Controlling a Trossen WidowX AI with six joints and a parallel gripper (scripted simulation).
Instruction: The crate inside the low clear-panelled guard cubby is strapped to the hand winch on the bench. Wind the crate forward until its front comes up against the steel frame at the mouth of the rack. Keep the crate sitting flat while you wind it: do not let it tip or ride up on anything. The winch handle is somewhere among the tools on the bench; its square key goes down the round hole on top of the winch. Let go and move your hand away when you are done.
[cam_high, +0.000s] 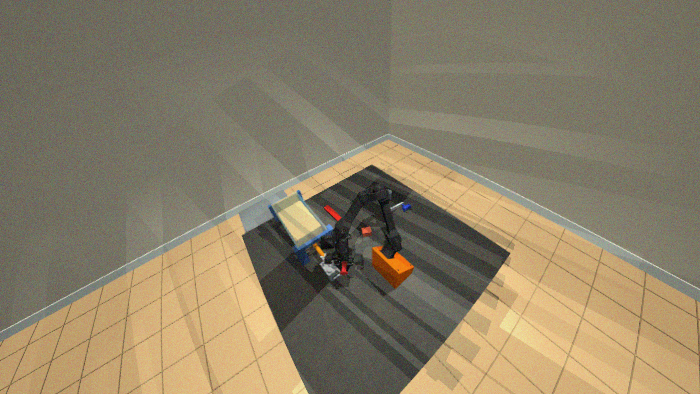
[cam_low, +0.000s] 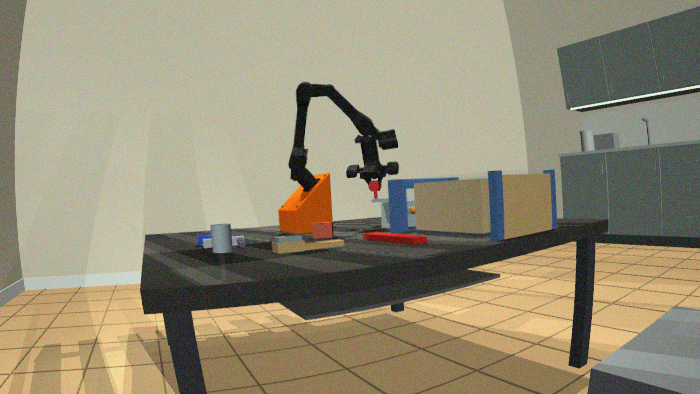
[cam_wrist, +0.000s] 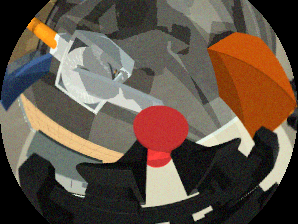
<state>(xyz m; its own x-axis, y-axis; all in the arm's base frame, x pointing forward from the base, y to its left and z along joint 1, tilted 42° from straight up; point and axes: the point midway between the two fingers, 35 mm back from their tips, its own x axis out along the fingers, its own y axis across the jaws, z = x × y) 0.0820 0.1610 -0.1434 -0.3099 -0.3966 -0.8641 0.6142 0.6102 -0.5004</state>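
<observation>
My gripper tip is now 100 mm above the grey winch, 90 mm short of it and 20 mm to the right of it. From my gripper tip the other things lie so: wooden-handled tool 450 mm to the right, 450 mm ahead, 110 mm below; then clear-panelled cubby 510 mm ahead, 40 mm to the left, 20 mm below; then flat red bar 470 mm ahead, 210 mm to the right, 130 mm below.
</observation>
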